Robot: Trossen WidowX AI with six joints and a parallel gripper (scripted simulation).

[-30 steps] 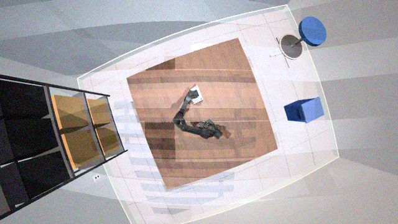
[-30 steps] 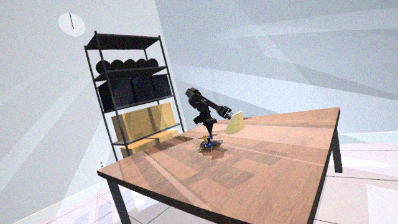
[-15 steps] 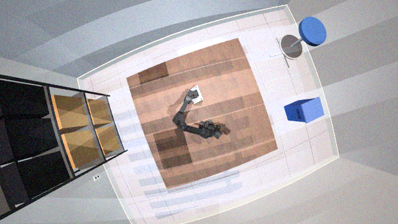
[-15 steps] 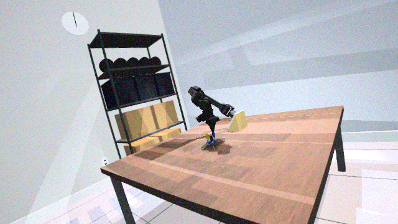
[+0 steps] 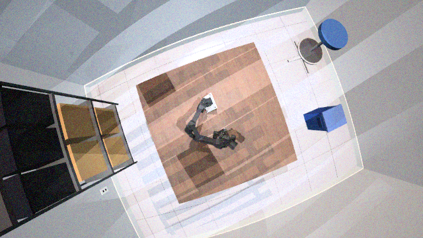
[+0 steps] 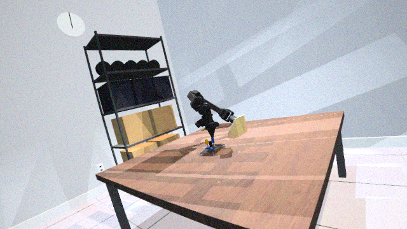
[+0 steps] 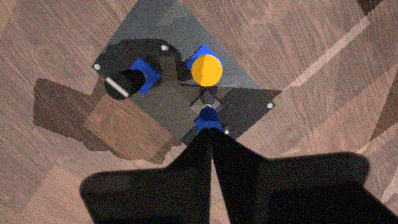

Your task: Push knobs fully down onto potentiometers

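My gripper tip is now 60 mm short of the blue potentiometer, 30 mm to the right of it and 30 mm above it. Round my gripper tip: blue knob: 10 mm below.
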